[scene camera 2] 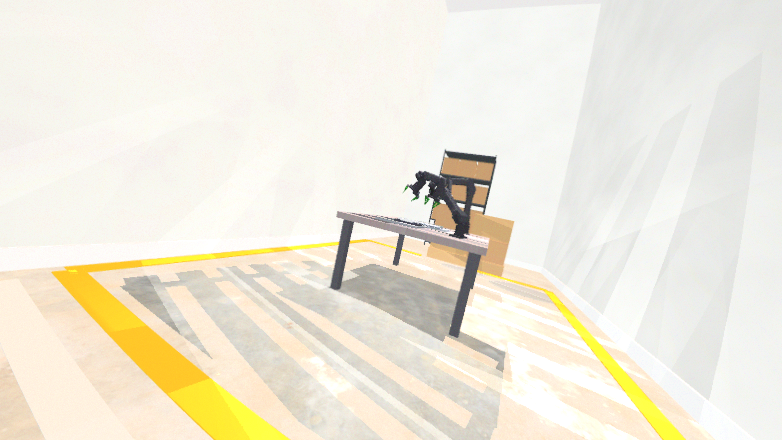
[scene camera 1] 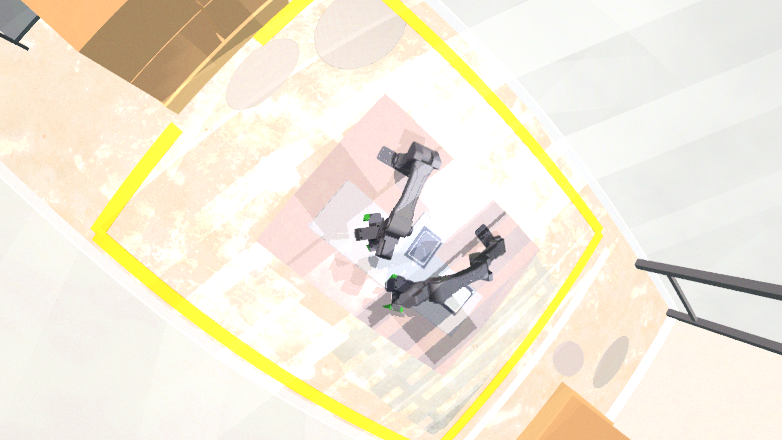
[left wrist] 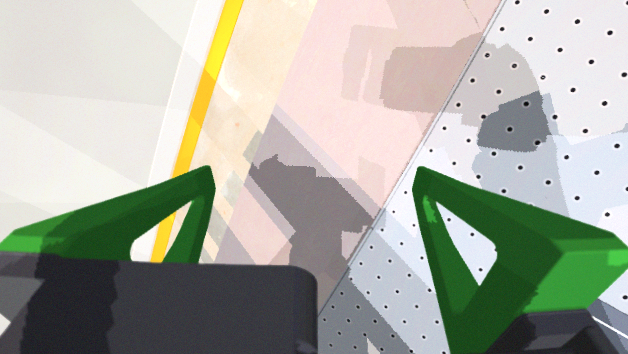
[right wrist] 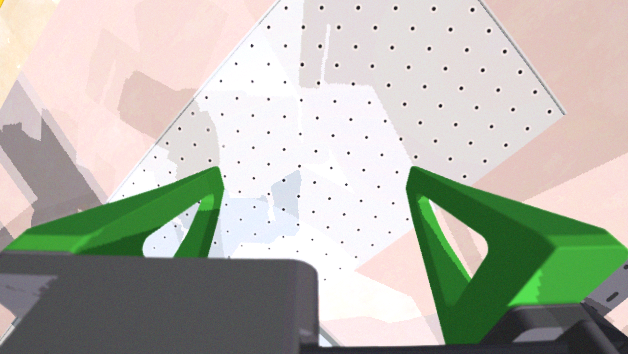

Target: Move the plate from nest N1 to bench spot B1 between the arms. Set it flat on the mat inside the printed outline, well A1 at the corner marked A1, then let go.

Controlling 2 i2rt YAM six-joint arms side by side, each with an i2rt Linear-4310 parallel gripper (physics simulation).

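Pixels of known places: left gripper, fingertip midpoint: (scene camera 2: 406, 197) (scene camera 1: 384, 295) (left wrist: 313, 177); right gripper, fingertip midpoint: (scene camera 2: 428, 206) (right wrist: 314, 177); left arm's base, link origin: (scene camera 2: 458, 237) (scene camera 1: 489, 241); right arm's base, link origin: (scene camera 1: 397, 162).
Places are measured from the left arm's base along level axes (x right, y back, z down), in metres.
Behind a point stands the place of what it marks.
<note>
A pale rectangular piece (scene camera 1: 460, 298) @(x -0.098, y -0.315, z -0.037 m), apparently the plate at its nest, shows partly under my left arm in scene camera 1; its wells and corner marks are too small to read. The dark mat (scene camera 1: 423, 247) @(x 0.233, y -0.290, z -0.015 m) with a printed white outline lies between the arms, with no plate on it. My left gripper (scene camera 1: 391, 293) @(x 0.261, y -0.566, z -0.199 m) (left wrist: 313, 177) @(x 0.261, y -0.566, z -0.199 m) is open and empty, above the board's lower left edge, away from the pale piece. My right gripper (scene camera 1: 367, 233) @(x 0.497, y -0.455, z -0.166 m) (right wrist: 314, 177) @(x 0.497, y -0.455, z -0.166 m) is open and empty above the perforated board, left of the mat. Neither the plate nor the mat's outline shows clearly in the wrist views.
The light perforated board (scene camera 1: 340, 210) @(x 0.624, y -0.469, z -0.013 m) (left wrist: 575, 165) @(x 0.350, y -0.453, z -0.013 m) (right wrist: 350, 117) @(x 0.528, y -0.467, z -0.013 m) lies on the pinkish table (scene camera 1: 377, 120) @(x 0.831, y -0.069, z 0.000 m) (scene camera 2: 475, 245) @(x -0.285, y 0.169, z 0.001 m). My left arm crosses over the lower right part of the board. My right arm reaches down past the mat's left side. Both grippers hang well above the table.
</note>
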